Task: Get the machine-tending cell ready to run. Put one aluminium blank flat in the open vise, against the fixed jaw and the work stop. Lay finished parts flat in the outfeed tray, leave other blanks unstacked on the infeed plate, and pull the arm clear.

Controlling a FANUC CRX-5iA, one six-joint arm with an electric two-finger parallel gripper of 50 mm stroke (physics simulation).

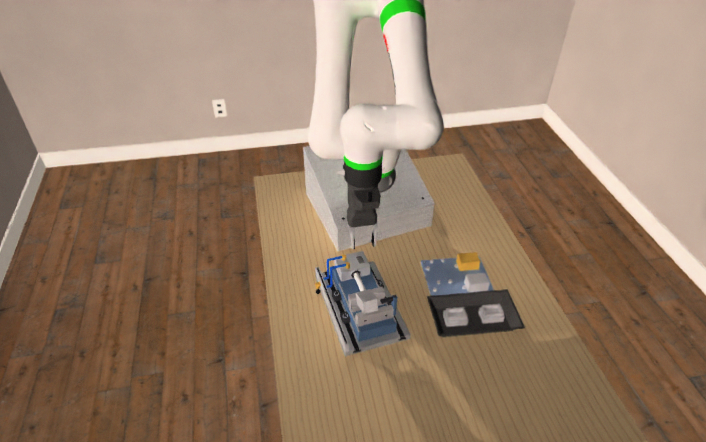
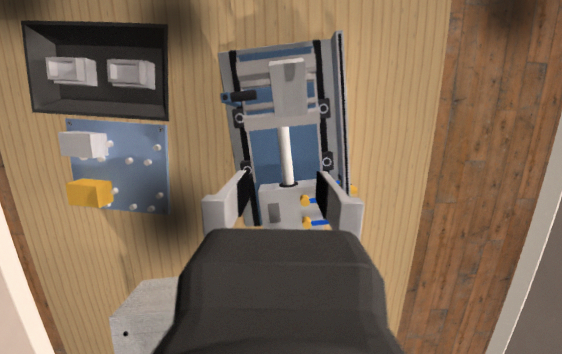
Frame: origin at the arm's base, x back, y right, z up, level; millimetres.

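Seen in the pictures: gripper, between the fingertips: (image 1: 363, 245) (image 2: 282, 184).
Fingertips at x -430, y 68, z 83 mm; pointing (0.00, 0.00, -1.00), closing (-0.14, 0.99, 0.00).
A point is followed by its place in that frame.
My gripper (image 1: 363, 239) @(z 83, x -430, y 68 mm) (image 2: 282, 184) @(z 83, x -430, y 68 mm) is open and empty, above and behind the cylinder end of the vise (image 1: 375, 330) @(z -98, x -574, y 41 mm) (image 2: 255, 121) @(z -54, x -472, y 25 mm). A light grey block (image 1: 367, 300) @(z -19, x -536, y 62 mm) (image 2: 288, 90) @(z -26, x -513, y 61 mm) shows at the vise jaws; whether it lies flat or touches the fixed jaw cannot be told. A blue bracket with a black rod (image 1: 388, 300) @(z -56, x -507, y 1 mm) (image 2: 243, 96) @(z -54, x -501, y 5 mm) stands beside it. Two pocketed grey parts (image 1: 455, 316) @(z -104, x -532, y -186 mm) (image 1: 491, 313) @(z -104, x -526, y -288 mm) (image 2: 72, 71) @(z -117, x -510, y -290 mm) (image 2: 131, 73) @(z -117, x -518, y -188 mm) lie apart in the black tray (image 1: 514, 318) @(z -118, x -535, y -353 mm) (image 2: 100, 107) @(z -122, x -459, y -246 mm). A plain grey block (image 1: 477, 282) @(z -106, x -407, y -277 mm) (image 2: 82, 144) @(z -106, x -395, y -267 mm) rests on the blue plate (image 1: 449, 269) @(z -142, x -316, y -216 mm) (image 2: 135, 181) @(z -142, x -331, y -198 mm).
A yellow block (image 1: 467, 261) @(z -106, x -319, y -266 mm) (image 2: 91, 193) @(z -106, x -309, y -256 mm) is on the blue plate among white pegs, apart from the grey block. The grey robot pedestal (image 1: 398, 228) @(z -120, x -141, y -75 mm) (image 2: 145, 310) @(z -61, x -122, y -134 mm) stands behind the vise. Blue hoses with yellow fittings (image 1: 333, 264) (image 2: 318, 222) @(z -41, x -349, y 130 mm) are at the vise's cylinder end.
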